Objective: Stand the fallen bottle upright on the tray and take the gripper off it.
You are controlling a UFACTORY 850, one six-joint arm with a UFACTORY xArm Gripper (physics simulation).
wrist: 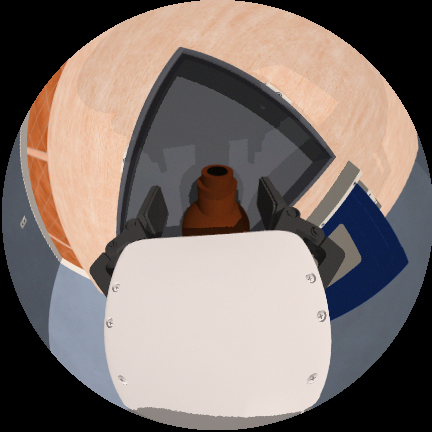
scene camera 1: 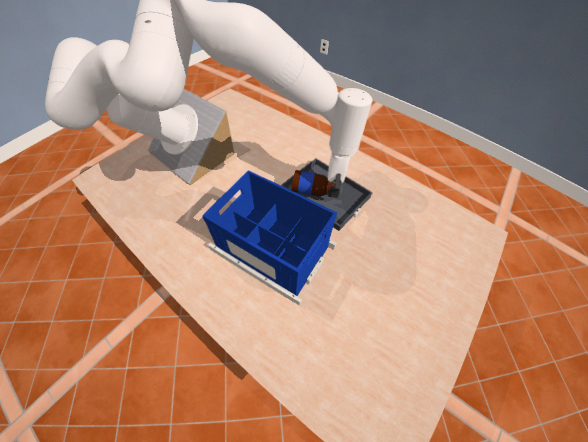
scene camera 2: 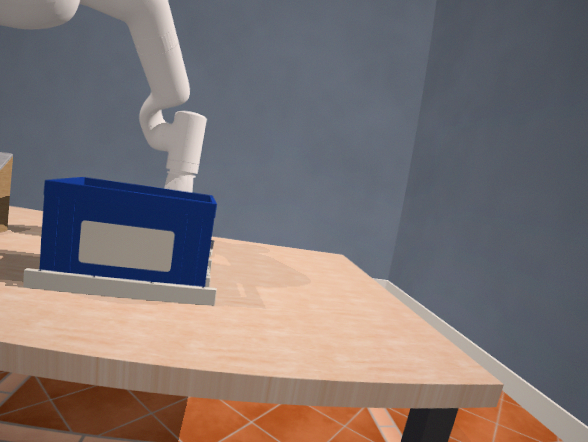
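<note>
The brown bottle (scene camera 1: 318, 185) (wrist: 215, 222) with a blue label lies on its side on the dark grey tray (scene camera 1: 348, 204) (wrist: 210, 110). In scene camera 1 its base points left and its neck points right. My gripper (scene camera 1: 336, 187) (wrist: 209, 193) is open at the neck end. In the wrist view its two dark finger pads stand on either side of the neck, with a gap on each side. The bottle's label and base are hidden behind the gripper housing in the wrist view. In scene camera 2 the crate hides the bottle, the tray and the fingers.
A blue divided crate (scene camera 1: 287, 275) (scene camera 2: 125, 207) (wrist: 382, 255) stands close beside the tray, its walls rising well above it. A pale rail (scene camera 1: 255, 275) (scene camera 2: 120, 287) runs along the crate's front. The arm's grey wedge-shaped base (scene camera 1: 192, 162) stands at the table's back left.
</note>
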